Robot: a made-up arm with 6 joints. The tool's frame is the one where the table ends. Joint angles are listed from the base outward.
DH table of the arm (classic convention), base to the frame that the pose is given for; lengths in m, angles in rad. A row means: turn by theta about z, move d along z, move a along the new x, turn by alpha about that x. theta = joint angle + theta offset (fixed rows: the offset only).
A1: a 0.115  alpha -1.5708  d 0.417  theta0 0
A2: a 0.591  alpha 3.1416  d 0  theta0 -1.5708
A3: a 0.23  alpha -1.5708  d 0  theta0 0
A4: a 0  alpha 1.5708  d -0.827  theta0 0
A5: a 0  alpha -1.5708  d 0  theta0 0
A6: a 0  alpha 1.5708  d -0.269  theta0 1.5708
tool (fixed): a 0  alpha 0  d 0  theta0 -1.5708
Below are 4 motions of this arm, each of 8 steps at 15 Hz.
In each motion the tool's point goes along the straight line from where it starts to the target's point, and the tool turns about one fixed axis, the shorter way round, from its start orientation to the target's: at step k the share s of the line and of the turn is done. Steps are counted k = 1, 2, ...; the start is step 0. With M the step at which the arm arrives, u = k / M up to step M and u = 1 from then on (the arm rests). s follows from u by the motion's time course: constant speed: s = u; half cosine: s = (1 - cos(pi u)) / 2; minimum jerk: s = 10 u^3 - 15 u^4 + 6 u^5.
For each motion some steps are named. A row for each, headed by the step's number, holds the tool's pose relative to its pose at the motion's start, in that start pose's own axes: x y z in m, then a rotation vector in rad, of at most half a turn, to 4 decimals.
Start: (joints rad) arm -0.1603 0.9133 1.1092 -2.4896 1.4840 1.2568
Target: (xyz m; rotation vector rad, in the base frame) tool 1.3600 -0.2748 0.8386 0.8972 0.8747 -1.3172
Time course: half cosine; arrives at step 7
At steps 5, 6, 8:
5: 0.0166 -0.0793 -0.1069 -0.4485 0.2000 -0.1246
6: 0.0195 -0.0929 -0.1252 -0.5251 0.2342 -0.1459
8: 0.0205 -0.0977 -0.1317 -0.5525 0.2464 -0.1535

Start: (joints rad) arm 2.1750 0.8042 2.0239 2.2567 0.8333 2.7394
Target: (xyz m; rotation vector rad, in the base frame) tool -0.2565 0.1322 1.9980 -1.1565 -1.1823 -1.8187
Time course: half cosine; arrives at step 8
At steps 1, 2, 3, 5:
1: -0.0107 0.0186 0.0022 0.0244 -0.0079 0.0272
2: -0.0411 0.0718 0.0087 0.0937 -0.0304 0.1047
3: -0.0867 0.1512 0.0182 0.1975 -0.0640 0.2206
5: -0.1942 0.3387 0.0408 0.4424 -0.1433 0.4940

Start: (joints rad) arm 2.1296 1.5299 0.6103 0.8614 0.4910 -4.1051
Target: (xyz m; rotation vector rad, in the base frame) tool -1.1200 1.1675 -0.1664 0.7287 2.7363 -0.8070
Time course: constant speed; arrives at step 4
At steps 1, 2, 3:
1: 0.0116 -0.0589 0.0015 0.0109 0.0351 -0.0533
2: 0.0232 -0.1177 0.0030 0.0217 0.0702 -0.1065
3: 0.0348 -0.1766 0.0045 0.0326 0.1052 -0.1598

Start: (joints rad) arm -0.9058 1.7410 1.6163 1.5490 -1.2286 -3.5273
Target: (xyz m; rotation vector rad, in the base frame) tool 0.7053 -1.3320 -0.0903 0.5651 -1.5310 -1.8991
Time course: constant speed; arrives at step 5
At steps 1, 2, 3, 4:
1: -0.0011 -0.0915 0.0566 -0.1017 -0.0451 0.0245
2: -0.0022 -0.1830 0.1132 -0.2033 -0.0901 0.0491
3: -0.0033 -0.2745 0.1699 -0.3050 -0.1352 0.0736
4: -0.0044 -0.3660 0.2265 -0.4066 -0.1802 0.0981

